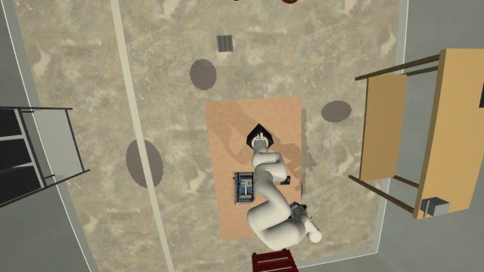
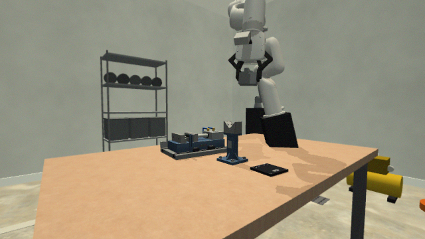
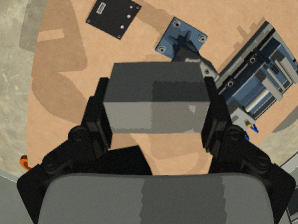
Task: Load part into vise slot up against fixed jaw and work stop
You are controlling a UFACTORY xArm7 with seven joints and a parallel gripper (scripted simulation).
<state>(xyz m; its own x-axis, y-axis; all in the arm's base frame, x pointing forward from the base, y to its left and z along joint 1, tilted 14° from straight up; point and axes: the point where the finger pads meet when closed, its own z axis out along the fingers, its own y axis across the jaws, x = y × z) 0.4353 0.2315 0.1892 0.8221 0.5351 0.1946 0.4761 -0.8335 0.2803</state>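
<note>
The grey V-block lies 19 cm below my hand, 8 cm to the right of it and 3 cm behind it. Round my hand: black infeed plate: 32 cm below, 7 cm to the left, 3 cm behind; then work stop: 29 cm to the right, 24 cm below, 6 cm ahead; then grey block: 1 cm below.
</note>
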